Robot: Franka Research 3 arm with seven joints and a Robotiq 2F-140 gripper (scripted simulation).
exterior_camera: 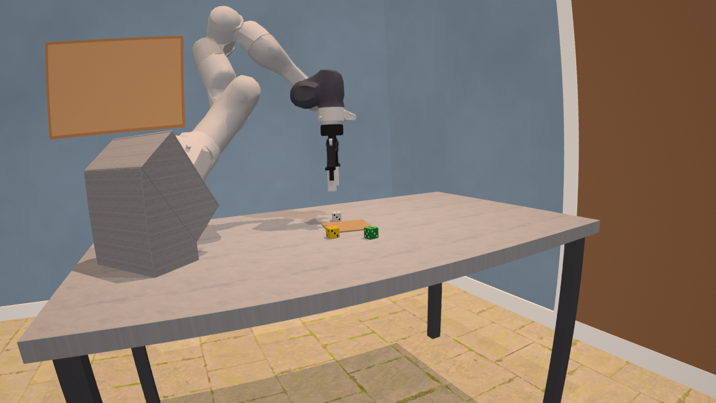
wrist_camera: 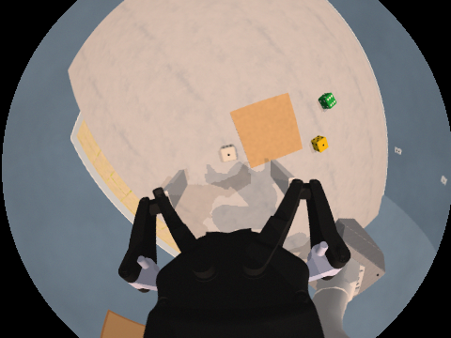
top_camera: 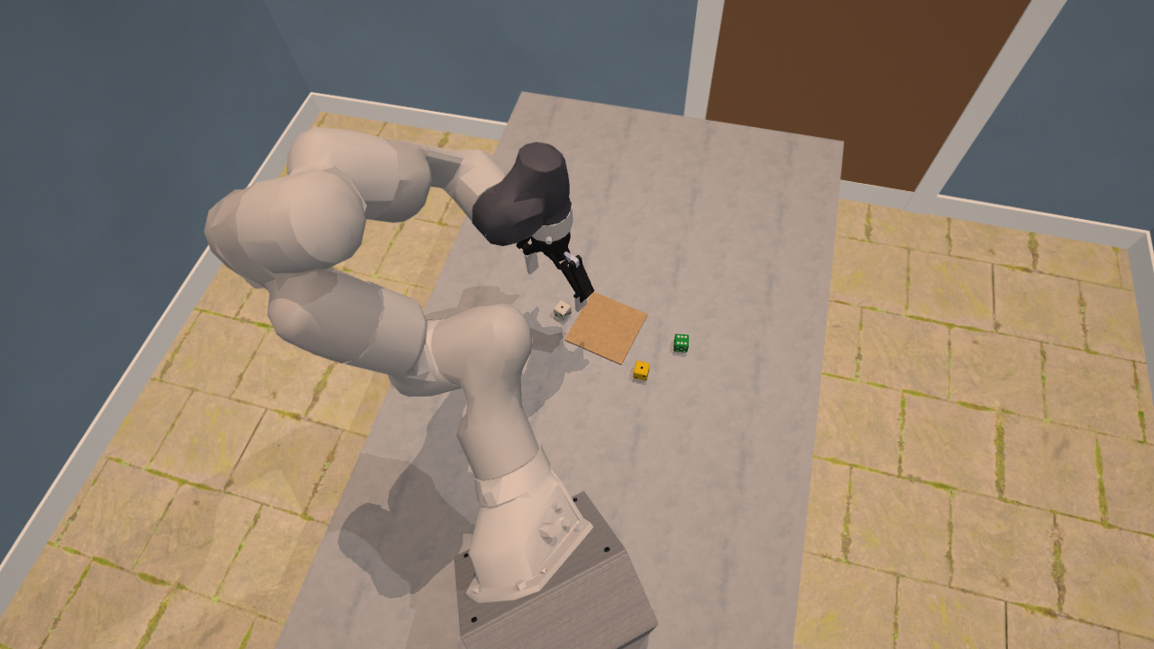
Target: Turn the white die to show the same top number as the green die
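My hand is 110 mm above the white die. Also, from my hand: mat 10 mm ahead, 110 mm to the right, 120 mm below; then yellow die 60 mm behind, 230 mm to the right, 110 mm below; then green die 40 mm ahead, 280 mm to the right, 110 mm below.
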